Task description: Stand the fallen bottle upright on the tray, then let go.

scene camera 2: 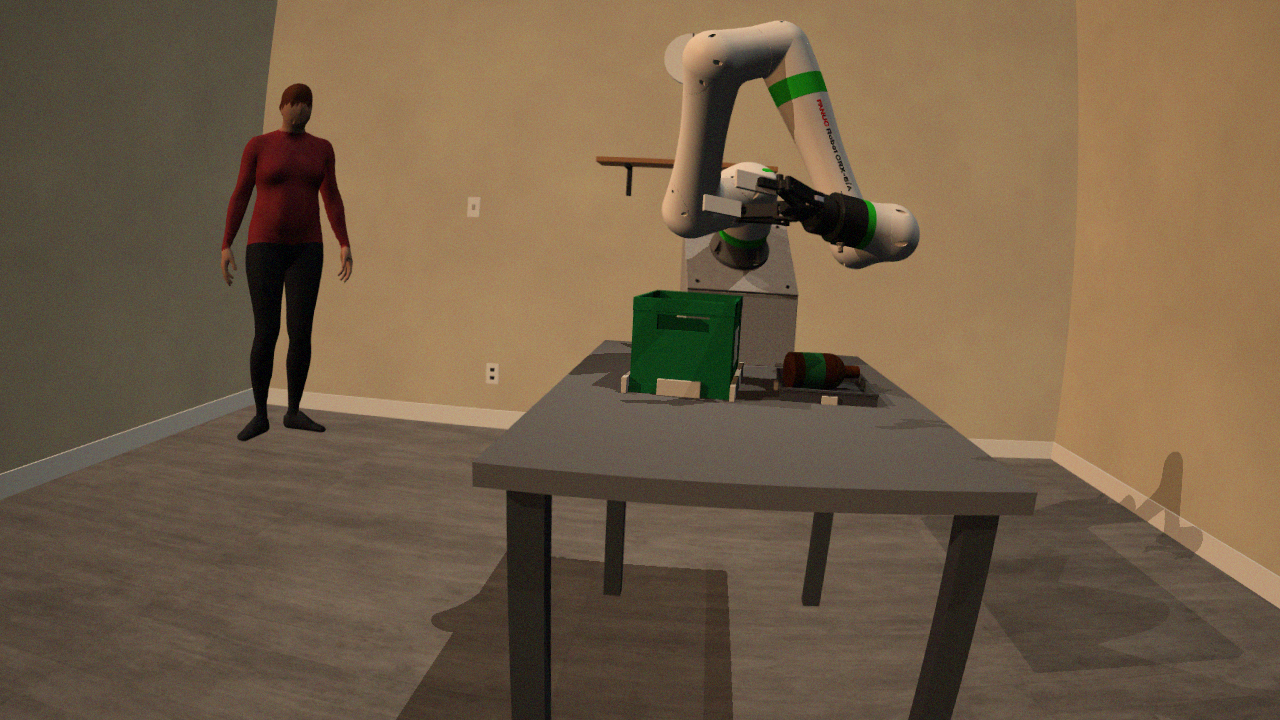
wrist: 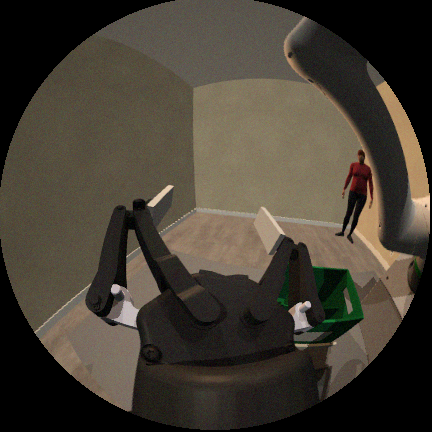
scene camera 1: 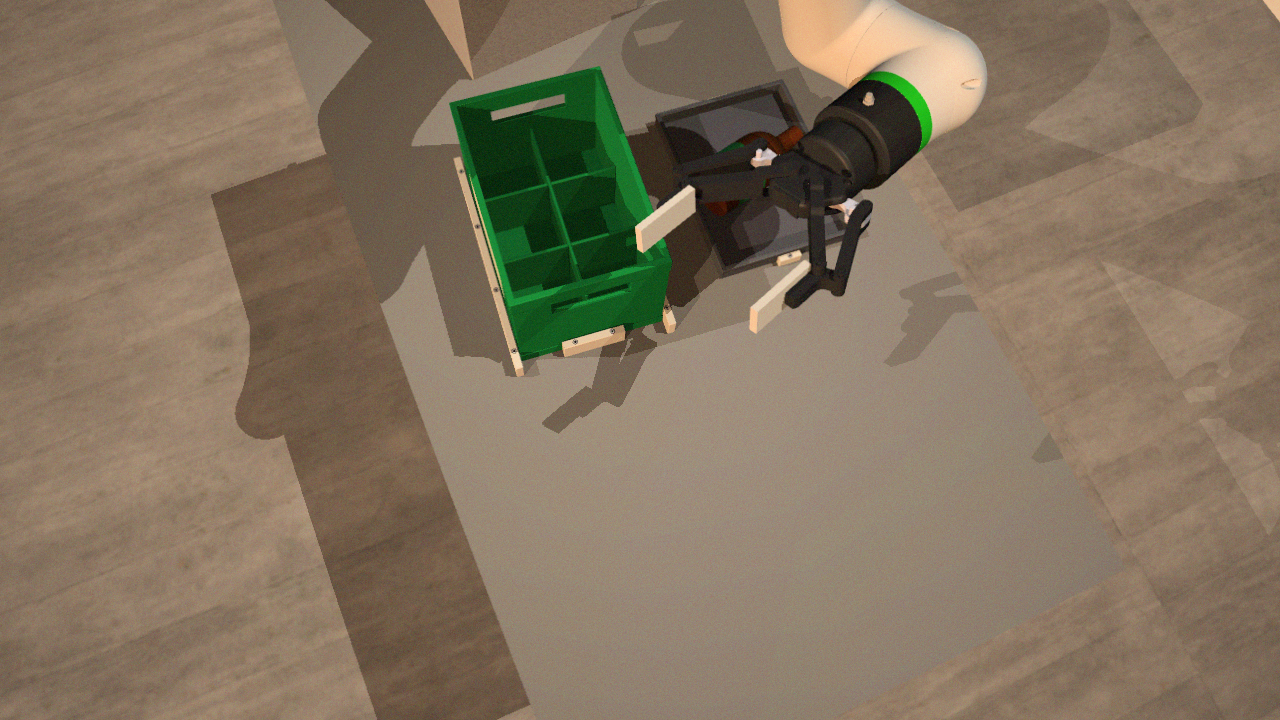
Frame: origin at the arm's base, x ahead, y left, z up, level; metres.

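Where they show: gripper, between the fingertips: (scene camera 2: 719, 190) (wrist: 215, 205) (scene camera 1: 694, 278); arm's base, origin of its link: (scene camera 2: 739, 249).
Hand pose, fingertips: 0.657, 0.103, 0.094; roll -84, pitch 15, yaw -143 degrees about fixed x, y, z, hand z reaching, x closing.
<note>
Each offset is from my fingertips to the top centre of the thing, as dx, dy, dz. Level surfaces: height alone.
The brown bottle @[-0.302, +0.167, -0.290] (scene camera 1: 791, 137) (scene camera 2: 814, 369) with a green label lies on its side on the grey tray @[-0.300, +0.170, -0.344] (scene camera 1: 707, 132) (scene camera 2: 857, 396). In scene camera 2 its neck points right; in scene camera 1 the gripper hides much of it. My gripper (scene camera 1: 697, 278) (scene camera 2: 720, 190) (wrist: 215, 205) is wide open, with nothing between its pale finger pads. It is high above the table, well apart from the bottle, and points sideways, roughly level. The bottle and the tray do not show in the wrist view.
A green crate @[-0.231, -0.099, -0.194] (scene camera 1: 657, 286) (scene camera 2: 684, 353) (wrist: 340, 327) with inner dividers stands beside the tray, with pale wooden strips around its base. The table @[dz -0.370] (scene camera 1: 760, 501) (scene camera 2: 751, 452) carries both. A person (scene camera 2: 295, 192) (wrist: 359, 177) in a red top stands away from the table.
</note>
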